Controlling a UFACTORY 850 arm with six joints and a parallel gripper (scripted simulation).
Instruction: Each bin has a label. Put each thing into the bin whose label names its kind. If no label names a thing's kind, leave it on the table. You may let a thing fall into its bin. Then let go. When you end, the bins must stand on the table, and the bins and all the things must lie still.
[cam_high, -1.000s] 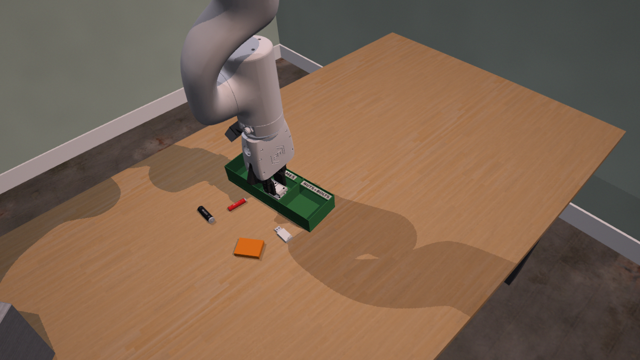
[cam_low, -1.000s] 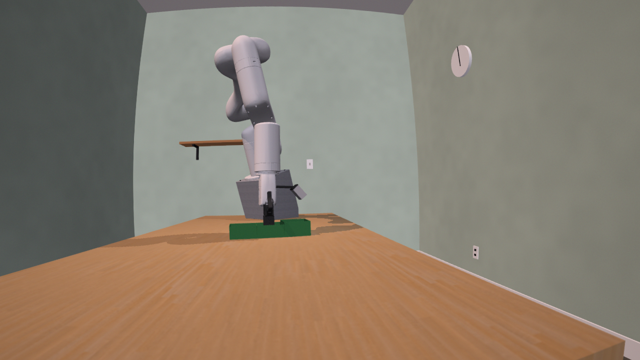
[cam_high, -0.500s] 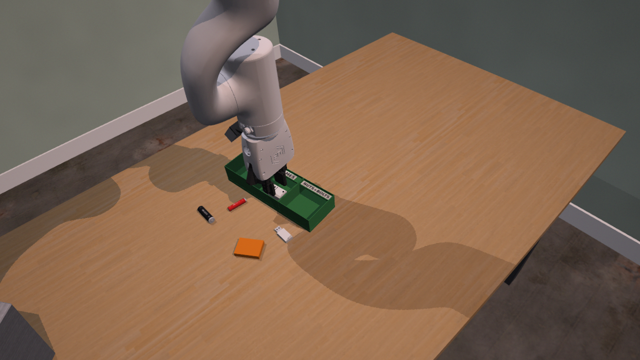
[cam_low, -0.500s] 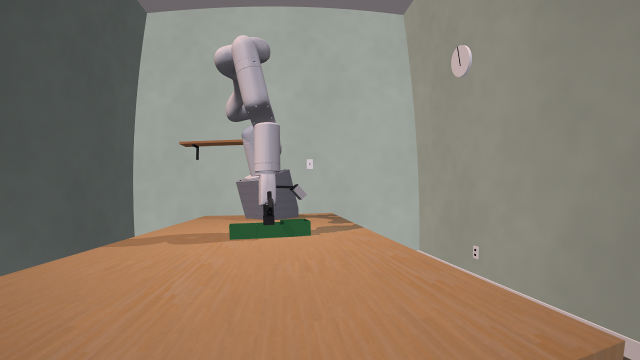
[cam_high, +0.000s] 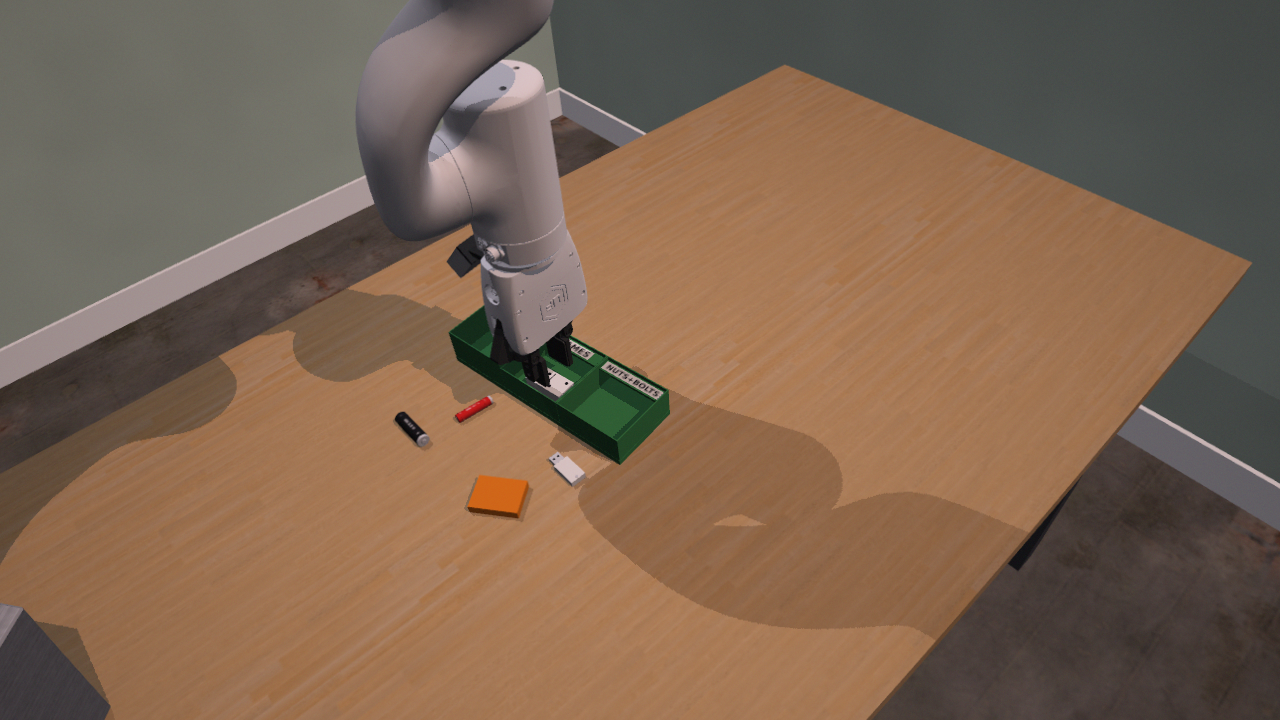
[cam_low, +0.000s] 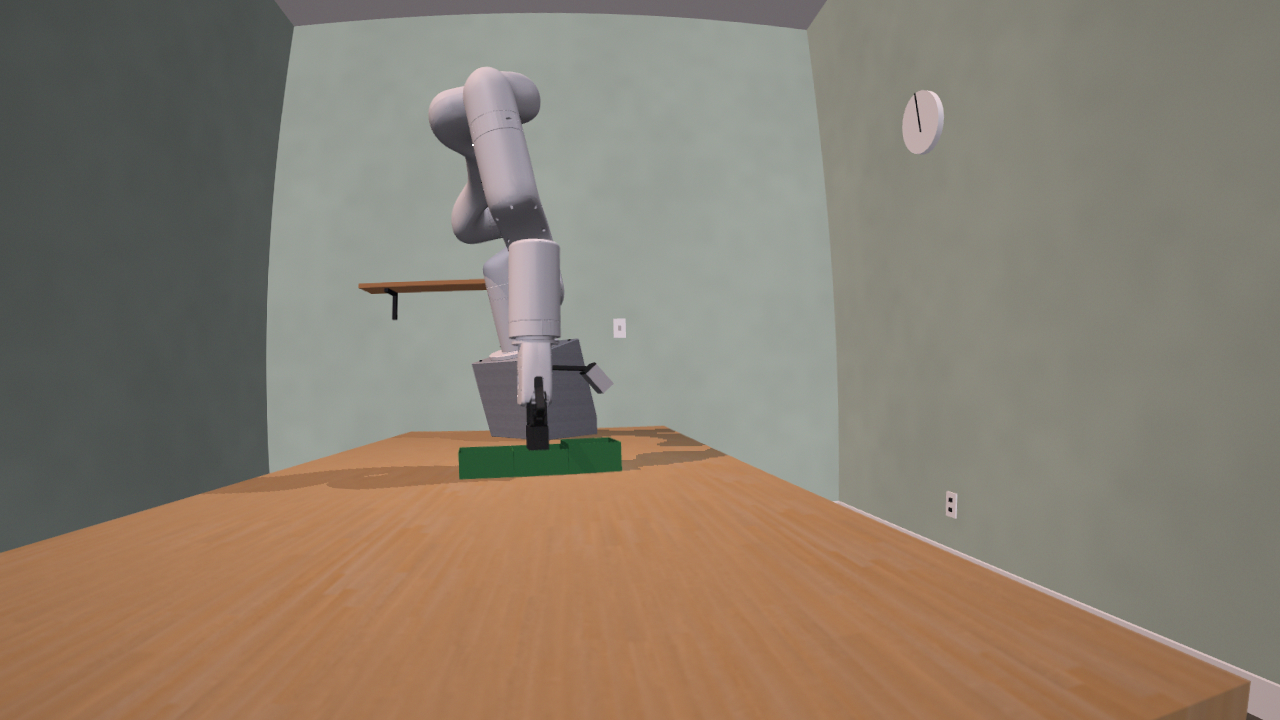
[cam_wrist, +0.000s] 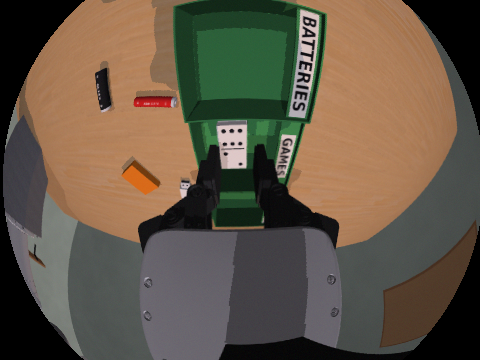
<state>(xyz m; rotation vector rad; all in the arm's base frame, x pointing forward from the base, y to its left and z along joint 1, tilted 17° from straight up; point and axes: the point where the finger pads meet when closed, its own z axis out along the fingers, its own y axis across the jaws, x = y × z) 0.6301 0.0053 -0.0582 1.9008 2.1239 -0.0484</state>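
Now: the green bin row 3 cm below my hand and 1 cm ahead of it. From my hand the other things lie so: orange flat block: 13 cm behind, 7 cm to the right, 5 cm below; then red battery: 8 cm behind, 5 cm below, 4 cm to the left; then white USB stick: 9 cm to the right, 6 cm behind, 5 cm below.
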